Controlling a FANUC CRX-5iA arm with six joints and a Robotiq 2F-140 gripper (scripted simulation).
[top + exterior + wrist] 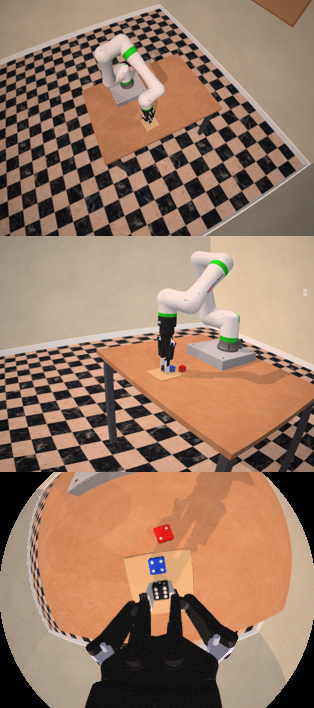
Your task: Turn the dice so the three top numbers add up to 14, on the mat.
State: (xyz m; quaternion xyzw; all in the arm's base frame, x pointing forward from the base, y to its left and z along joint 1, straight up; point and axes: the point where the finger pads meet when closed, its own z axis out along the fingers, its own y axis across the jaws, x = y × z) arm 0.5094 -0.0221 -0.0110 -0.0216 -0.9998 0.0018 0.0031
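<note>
My gripper is now 50 mm above the tan mat. The rest, counted from my hand: blue die: 50 mm behind, 30 mm below; then black die: 20 mm below; then red die: 100 mm behind, 40 mm below, 20 mm to the left.
</note>
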